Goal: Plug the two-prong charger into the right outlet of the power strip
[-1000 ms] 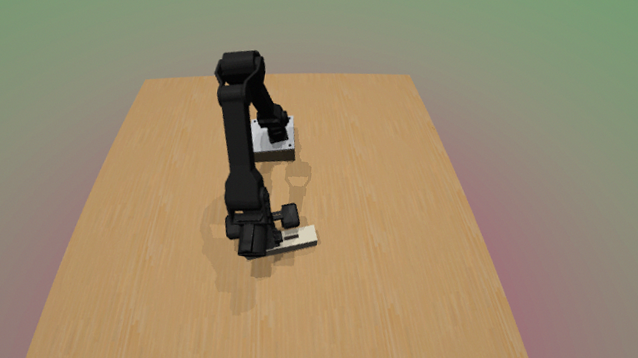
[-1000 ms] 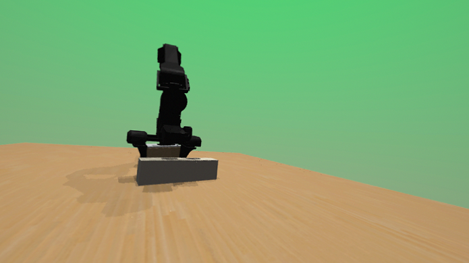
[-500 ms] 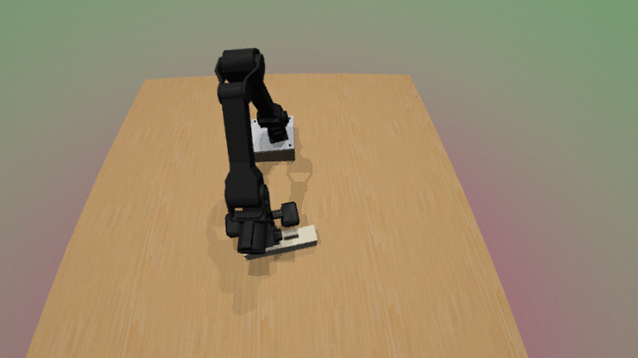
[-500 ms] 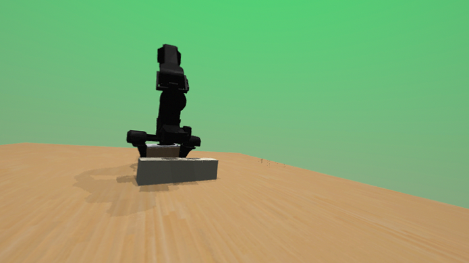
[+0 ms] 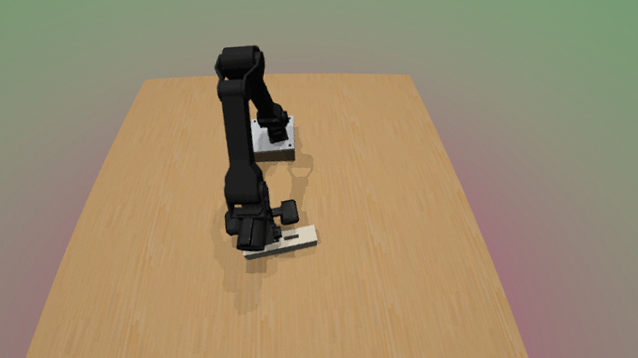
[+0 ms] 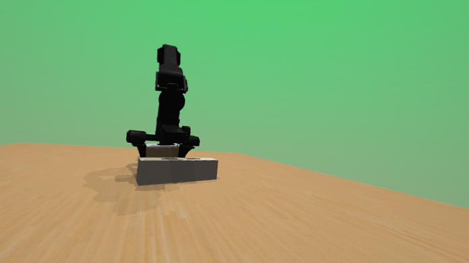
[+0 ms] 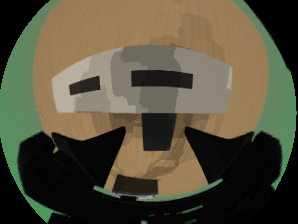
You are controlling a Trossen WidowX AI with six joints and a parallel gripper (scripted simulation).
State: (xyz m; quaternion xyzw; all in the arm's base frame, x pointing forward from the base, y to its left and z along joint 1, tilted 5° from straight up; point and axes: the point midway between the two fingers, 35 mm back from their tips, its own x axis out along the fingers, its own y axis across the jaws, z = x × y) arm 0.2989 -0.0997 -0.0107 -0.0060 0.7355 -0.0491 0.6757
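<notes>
Now: gripper tip 3 cm short of the black two-prong charger and 1 cm below it.
</notes>
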